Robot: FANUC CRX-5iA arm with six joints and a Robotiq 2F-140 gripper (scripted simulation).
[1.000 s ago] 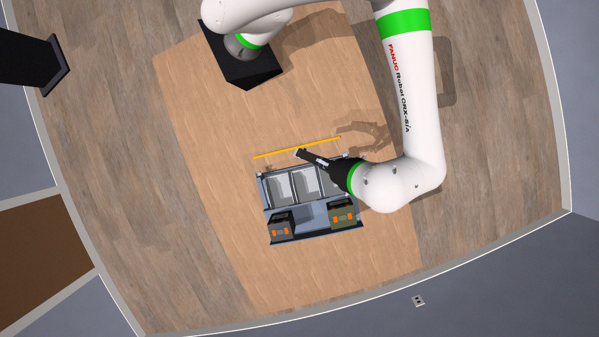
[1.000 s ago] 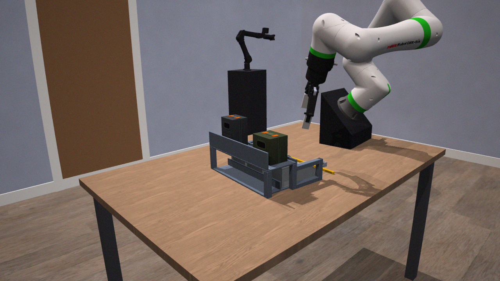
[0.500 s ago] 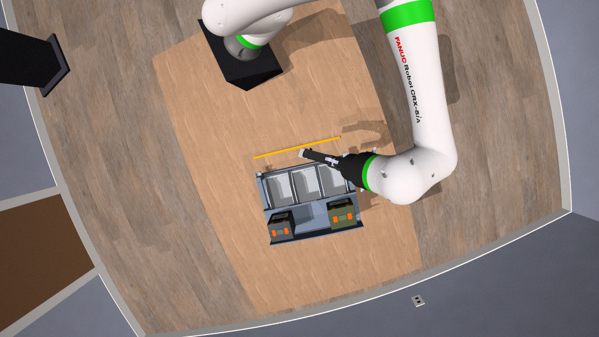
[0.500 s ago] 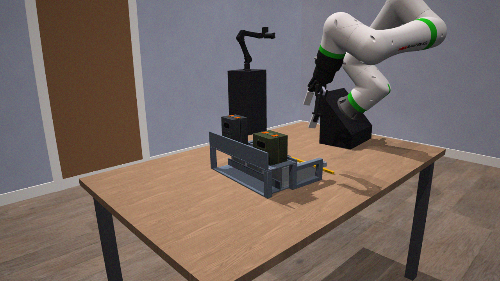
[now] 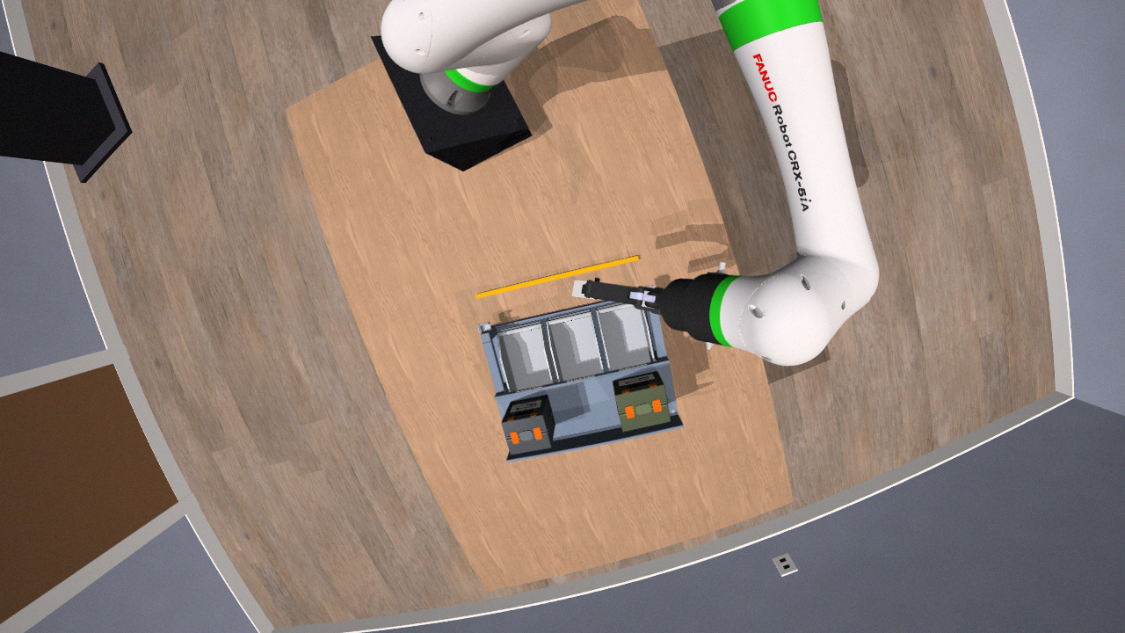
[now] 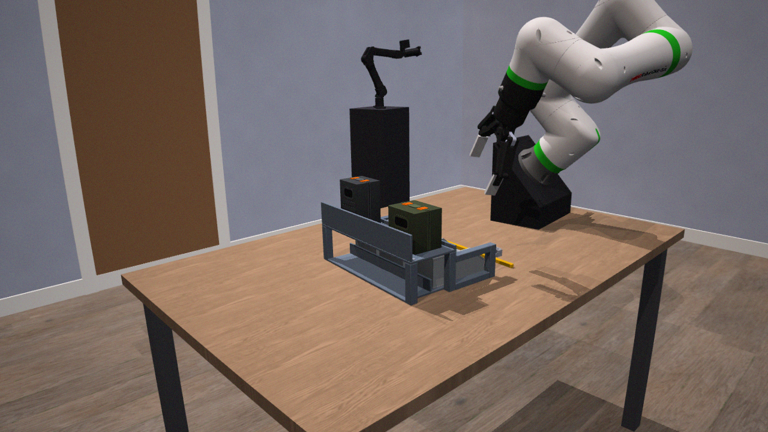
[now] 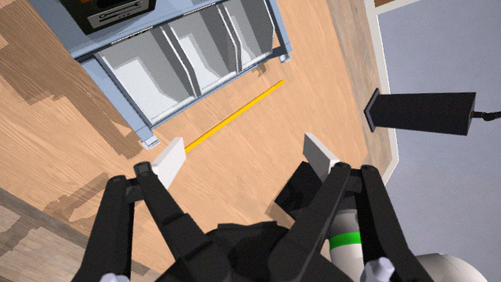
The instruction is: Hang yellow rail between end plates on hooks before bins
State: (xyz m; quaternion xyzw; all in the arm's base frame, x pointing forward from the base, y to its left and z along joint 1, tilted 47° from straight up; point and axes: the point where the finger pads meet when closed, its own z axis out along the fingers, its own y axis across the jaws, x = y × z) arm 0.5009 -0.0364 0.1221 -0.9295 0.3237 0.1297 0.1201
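My hand is 24 cm above the yellow rail, 10 cm to the left of it and 7 cm past it. Also, from my hand: black box: 27 cm to the right, 16 cm ahead, 8 cm below; green box: 23 cm ahead, 10 cm below, 5 cm to the right.
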